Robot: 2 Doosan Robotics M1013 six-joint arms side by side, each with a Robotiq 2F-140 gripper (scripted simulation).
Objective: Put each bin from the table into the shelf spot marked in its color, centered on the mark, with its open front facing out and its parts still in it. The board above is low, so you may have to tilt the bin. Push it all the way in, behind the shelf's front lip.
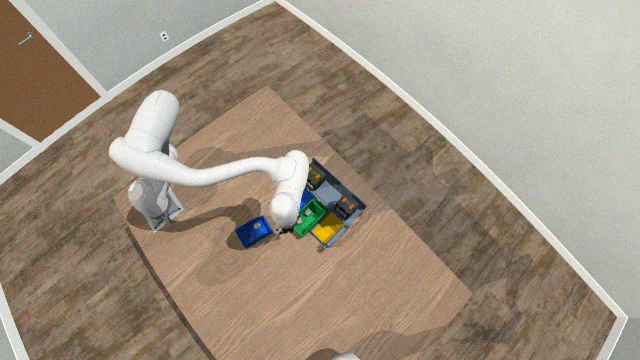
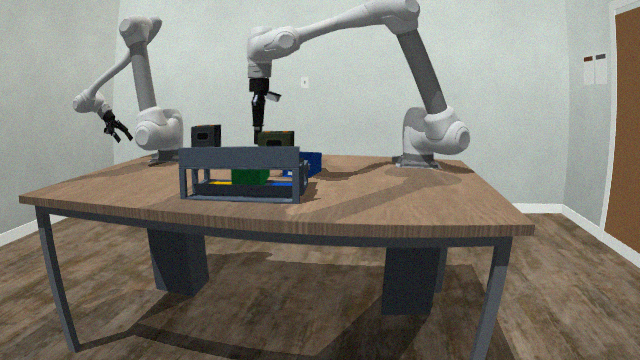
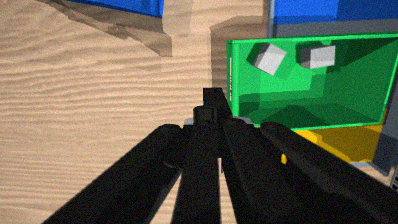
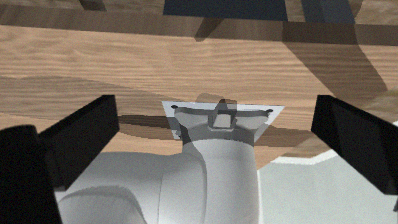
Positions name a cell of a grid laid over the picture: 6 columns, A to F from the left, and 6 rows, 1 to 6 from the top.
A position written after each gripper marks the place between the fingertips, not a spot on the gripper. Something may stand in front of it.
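The left gripper (image 2: C3) is visible, and image 3 shows the left gripper (image 3: D3) too. The right gripper (image 4: D4) can be seen as well, and so can a green bin (image 3: F3).
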